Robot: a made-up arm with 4 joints.
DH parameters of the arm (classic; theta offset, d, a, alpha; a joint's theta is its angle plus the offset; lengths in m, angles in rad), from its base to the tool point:
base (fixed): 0.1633 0 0.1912 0
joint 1: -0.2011 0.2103 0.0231 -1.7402
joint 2: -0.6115 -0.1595 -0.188 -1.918
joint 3: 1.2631 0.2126 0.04 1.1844
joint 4: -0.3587 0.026 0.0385 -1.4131
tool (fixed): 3.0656 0 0 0
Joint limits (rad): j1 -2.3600..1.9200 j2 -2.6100..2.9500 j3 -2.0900..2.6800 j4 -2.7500..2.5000
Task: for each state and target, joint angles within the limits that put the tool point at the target. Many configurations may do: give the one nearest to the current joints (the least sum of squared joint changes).
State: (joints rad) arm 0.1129 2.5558 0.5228 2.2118
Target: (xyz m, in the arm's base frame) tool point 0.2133 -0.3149 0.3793
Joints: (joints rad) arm 0.8821 1.9593 0.4050 2.2642
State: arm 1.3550 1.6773 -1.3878 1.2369
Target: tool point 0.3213 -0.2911 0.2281
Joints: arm 1.2326 1.5993 -1.1653 1.5096
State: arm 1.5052 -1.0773 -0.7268 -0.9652
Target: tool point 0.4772 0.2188 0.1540
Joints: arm 1.5355 -1.1053 -0.1725 -0.6211
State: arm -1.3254 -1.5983 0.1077 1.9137
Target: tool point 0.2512 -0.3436 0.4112
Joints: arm -0.6045 -2.2076 0.5480 1.7335
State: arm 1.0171 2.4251 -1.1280 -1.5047
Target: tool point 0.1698 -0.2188 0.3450
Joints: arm 0.8108 2.0131 -1.2993 -0.9349
